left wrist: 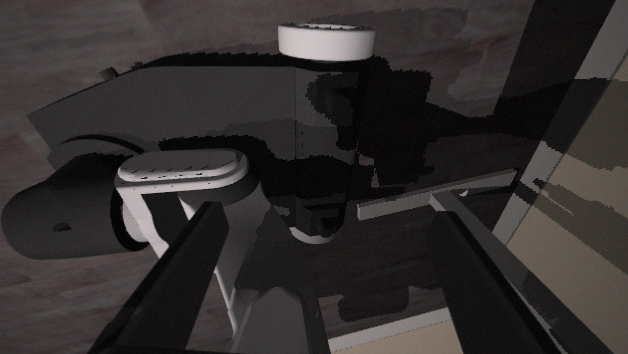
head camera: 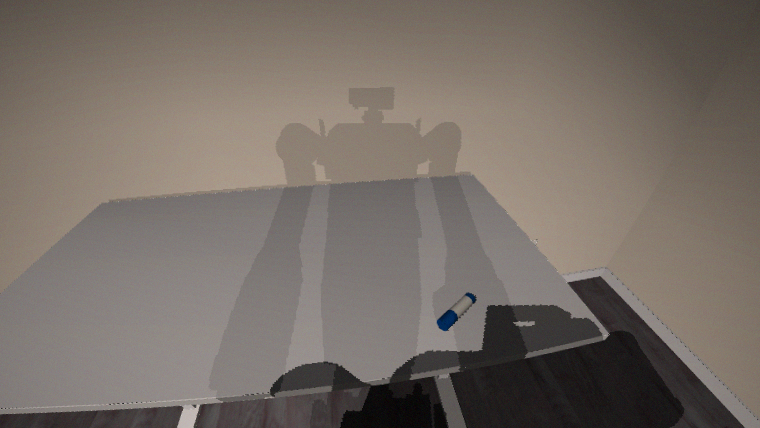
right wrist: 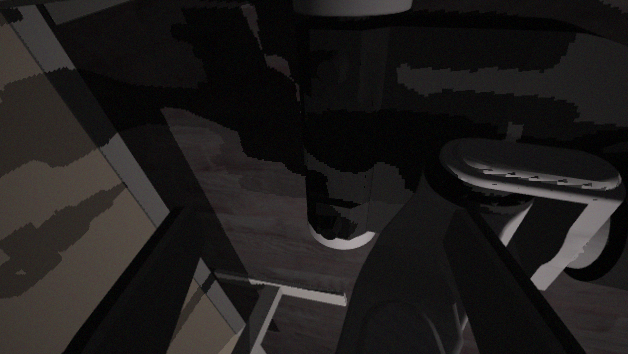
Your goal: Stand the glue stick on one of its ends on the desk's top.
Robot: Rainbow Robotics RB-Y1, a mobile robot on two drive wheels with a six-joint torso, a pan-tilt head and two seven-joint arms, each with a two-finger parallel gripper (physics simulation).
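Frame: origin at the robot's base, x ahead, y left, z up, level; centimetres.
Seen in the pictures: left gripper, fingertip midpoint: [left wrist: 326, 219]; right gripper, fingertip midpoint: [right wrist: 322, 224].
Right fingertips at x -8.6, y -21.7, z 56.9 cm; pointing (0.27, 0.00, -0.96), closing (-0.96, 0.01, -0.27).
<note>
A point is followed by its place in that frame.
The glue stick [head camera: 456, 311] {y -15.8, x 24.3, z 97.8 cm}, white with blue ends, lies on its side on the desk's top [head camera: 159, 297] {y 55.7, x 26.4, z 95.1 cm}, near the front right part, slanting from lower left to upper right in the head view. My left gripper [left wrist: 326, 219] {y 23.3, x -10.3, z 56.5 cm} is open with nothing between its fingers in the left wrist view. My right gripper [right wrist: 322, 224] {y -21.7, x -8.6, z 56.9 cm} is open and empty in the right wrist view. Neither gripper shows in the head view, and the glue stick does not show in either wrist view.
The robot's dark base [left wrist: 225, 100] {y 16.5, x -21.2, z 16.9 cm} [right wrist: 340, 150] {y -1.0, x -0.9, z 19.1 cm} shows beyond the fingers in both wrist views. White desk frame bars [left wrist: 400, 200] [right wrist: 315, 295] stand near it. A beige wall [head camera: 159, 106] {y 78.6, x 78.9, z 128.2 cm} rises behind the desk. Shadows of the robot fall over the desk and wall.
</note>
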